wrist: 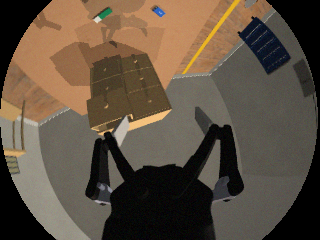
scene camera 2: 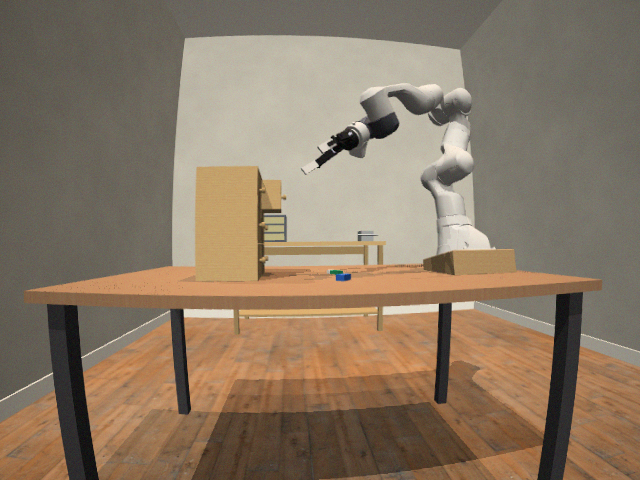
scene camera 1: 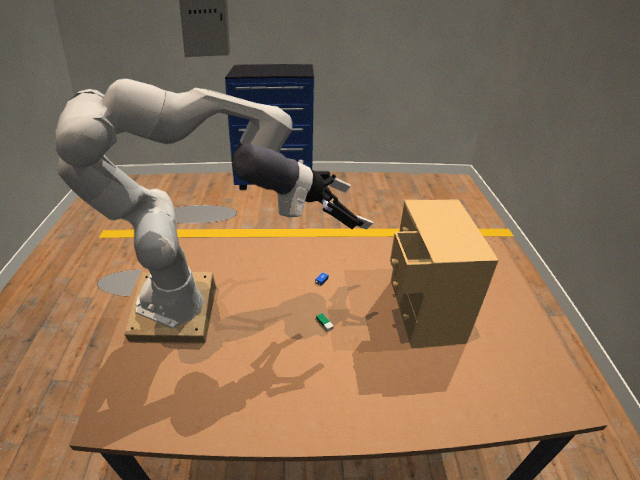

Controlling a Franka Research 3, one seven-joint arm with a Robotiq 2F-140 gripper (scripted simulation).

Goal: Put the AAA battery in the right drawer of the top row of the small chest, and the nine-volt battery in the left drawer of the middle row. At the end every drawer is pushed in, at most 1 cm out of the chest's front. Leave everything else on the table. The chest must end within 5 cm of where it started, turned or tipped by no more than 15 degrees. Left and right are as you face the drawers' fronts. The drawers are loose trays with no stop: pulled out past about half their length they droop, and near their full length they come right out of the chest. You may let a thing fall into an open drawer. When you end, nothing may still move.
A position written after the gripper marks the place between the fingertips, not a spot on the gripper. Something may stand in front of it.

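Gripper (scene camera 1: 358, 206), small wooden chest (scene camera 1: 463, 265), drawer (scene camera 1: 412, 277). Small wooden chest (scene camera 2: 226, 248), gripper (scene camera 2: 311, 161). Drawer (wrist: 143, 103), gripper (wrist: 160, 117).
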